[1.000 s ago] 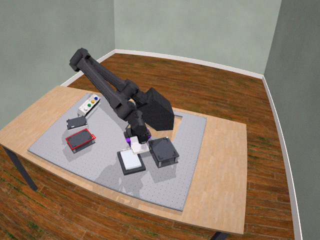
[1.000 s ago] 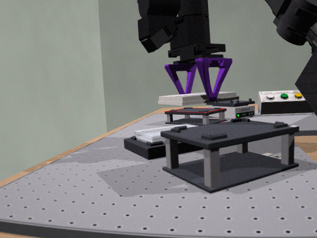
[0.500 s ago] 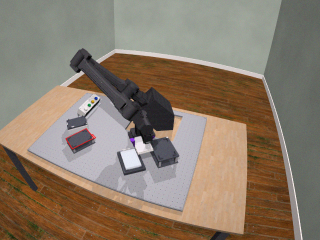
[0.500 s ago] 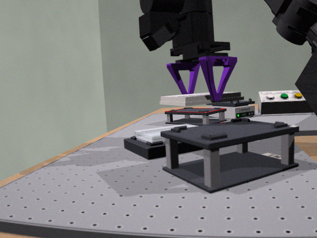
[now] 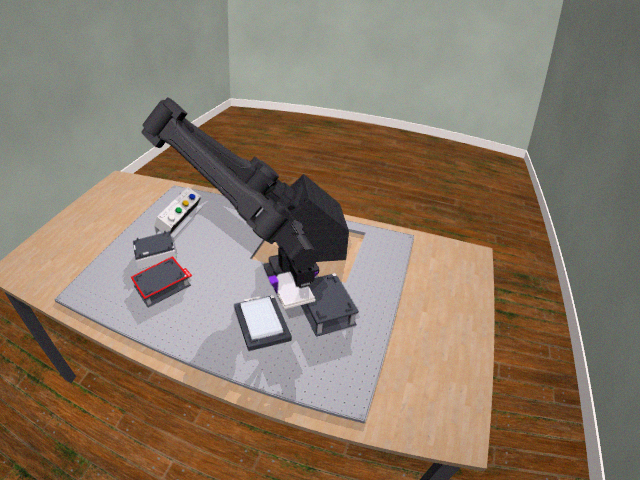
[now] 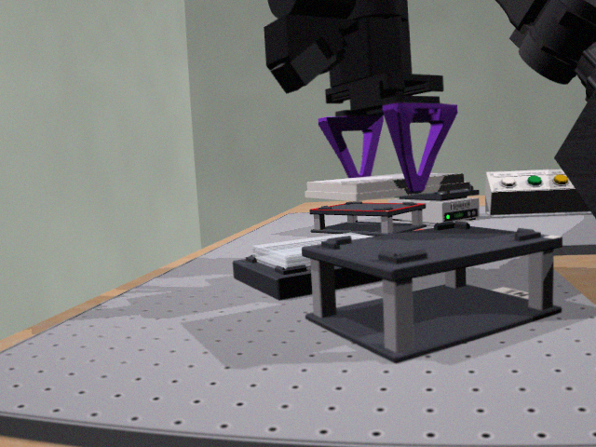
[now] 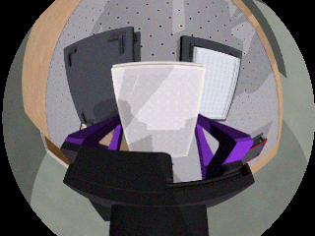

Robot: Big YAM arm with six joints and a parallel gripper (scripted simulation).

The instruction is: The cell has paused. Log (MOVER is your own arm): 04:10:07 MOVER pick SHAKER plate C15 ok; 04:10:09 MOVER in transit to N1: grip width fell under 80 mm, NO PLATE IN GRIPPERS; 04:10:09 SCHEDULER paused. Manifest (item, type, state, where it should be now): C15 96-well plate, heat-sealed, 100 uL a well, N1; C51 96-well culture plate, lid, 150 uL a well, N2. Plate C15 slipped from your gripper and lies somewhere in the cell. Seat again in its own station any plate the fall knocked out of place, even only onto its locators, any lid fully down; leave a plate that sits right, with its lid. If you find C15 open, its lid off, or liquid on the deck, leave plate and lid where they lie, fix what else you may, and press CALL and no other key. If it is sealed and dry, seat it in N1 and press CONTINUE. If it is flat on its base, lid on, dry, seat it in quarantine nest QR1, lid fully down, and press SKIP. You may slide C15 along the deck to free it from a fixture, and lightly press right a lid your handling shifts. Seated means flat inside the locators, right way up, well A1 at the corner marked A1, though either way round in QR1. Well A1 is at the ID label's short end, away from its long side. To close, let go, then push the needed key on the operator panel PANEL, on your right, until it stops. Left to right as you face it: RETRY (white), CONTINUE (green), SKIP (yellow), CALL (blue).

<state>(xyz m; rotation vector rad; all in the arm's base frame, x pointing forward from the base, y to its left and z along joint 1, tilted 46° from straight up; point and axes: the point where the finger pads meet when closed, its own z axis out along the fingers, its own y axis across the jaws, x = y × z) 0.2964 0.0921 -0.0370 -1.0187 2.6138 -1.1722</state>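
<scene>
My hand is 7 cm to the left of the clear lid, 7 cm short of it and 7 cm above it. From my hand the other things lie so: white plate: right at my hand; then red-edged nest: 43 cm to the right, 7 cm below, 2 cm ahead; then white key: 53 cm to the right, 25 cm behind, 4 cm below.
</scene>
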